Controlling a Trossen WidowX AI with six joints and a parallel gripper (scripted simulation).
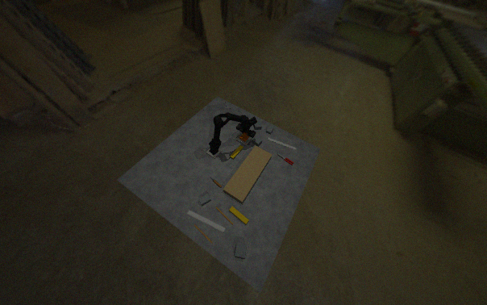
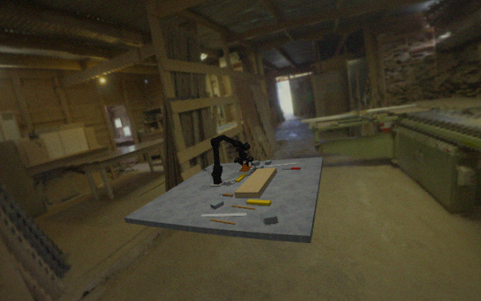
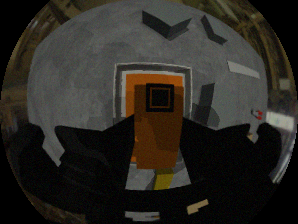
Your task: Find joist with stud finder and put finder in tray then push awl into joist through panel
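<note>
Right now my gripper tip is 10 mm to the left of the white tray and 30 mm above it. Round my gripper tip: orange stud finder: 10 mm to the left, 20 mm above.
</note>
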